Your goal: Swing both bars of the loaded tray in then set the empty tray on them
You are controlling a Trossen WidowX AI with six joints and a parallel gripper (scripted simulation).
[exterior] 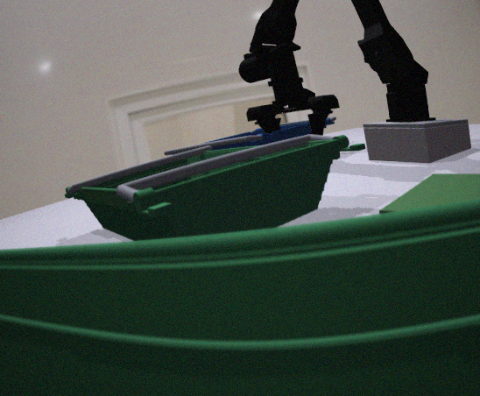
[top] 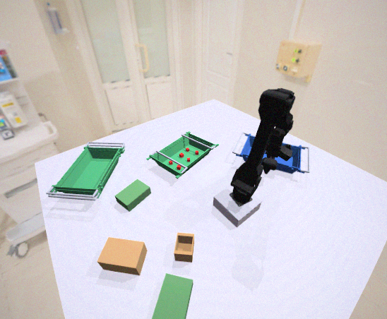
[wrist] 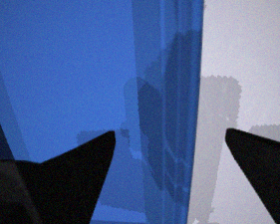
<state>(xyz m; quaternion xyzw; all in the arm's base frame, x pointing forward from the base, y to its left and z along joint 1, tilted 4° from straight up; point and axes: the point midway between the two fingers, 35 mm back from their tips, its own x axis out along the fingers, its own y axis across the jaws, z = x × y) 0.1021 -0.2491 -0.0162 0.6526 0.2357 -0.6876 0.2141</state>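
Right now the blue tray is 50 mm ahead of my gripper tip, 70 mm to the right of it and 30 mm above it. The rest, counted from my gripper tip: open box (170 mm behind, 520 mm to the left).
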